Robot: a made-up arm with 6 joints.
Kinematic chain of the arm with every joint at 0, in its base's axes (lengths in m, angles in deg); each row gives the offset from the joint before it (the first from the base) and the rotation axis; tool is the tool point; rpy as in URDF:
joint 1: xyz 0 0 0.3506 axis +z
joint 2: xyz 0 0 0 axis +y
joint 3: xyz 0.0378 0 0.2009 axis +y
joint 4: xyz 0.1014 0 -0.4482 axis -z
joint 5: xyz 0 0 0 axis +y
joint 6: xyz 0.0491 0 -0.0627 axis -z
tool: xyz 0 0 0 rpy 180 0 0
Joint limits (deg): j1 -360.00..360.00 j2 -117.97..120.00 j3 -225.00..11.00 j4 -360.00..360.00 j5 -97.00..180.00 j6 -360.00..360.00
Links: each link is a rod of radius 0.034 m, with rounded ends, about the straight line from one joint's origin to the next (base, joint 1, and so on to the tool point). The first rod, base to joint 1, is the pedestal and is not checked.
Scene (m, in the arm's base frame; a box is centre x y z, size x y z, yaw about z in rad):
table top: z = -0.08
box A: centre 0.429 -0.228 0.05 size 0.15 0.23 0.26 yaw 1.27
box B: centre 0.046 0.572 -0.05 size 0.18 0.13 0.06 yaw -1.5
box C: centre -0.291 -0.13 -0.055 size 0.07 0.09 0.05 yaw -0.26
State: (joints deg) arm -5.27 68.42 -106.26 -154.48 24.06 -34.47
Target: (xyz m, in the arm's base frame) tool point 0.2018 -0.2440 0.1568
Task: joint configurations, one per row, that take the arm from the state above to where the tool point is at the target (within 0.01 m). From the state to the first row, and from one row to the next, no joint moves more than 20 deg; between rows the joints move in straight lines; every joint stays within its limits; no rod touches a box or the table.
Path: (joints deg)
1: 2.02 63.29 -114.02 -155.05 35.61 -53.47
2: 9.31 58.16 -121.77 -155.62 47.15 -72.48
3: 16.59 53.03 -129.53 -156.19 58.70 -91.48
4: 23.88 47.90 -137.29 -156.75 70.25 -110.49
5: 6.44 42.89 -126.42 -166.35 63.86 -105.79
6: -11.01 37.89 -115.56 -175.95 57.48 -101.10
7: -28.45 32.89 -104.70 -185.55 51.09 -96.40
8: -45.89 27.89 -93.83 -195.15 44.71 -91.70
9: -63.34 22.89 -82.97 -204.75 38.32 -87.01
10: -80.78 17.89 -72.11 -214.35 31.94 -82.31
11: -73.78 14.53 -62.88 -203.27 15.06 -70.35
12: -66.79 11.18 -53.66 -192.19 -1.83 -58.39
13: -59.80 7.83 -44.44 -181.11 -18.71 -46.43
14: -52.80 4.48 -35.21 -170.03 -35.59 -34.47

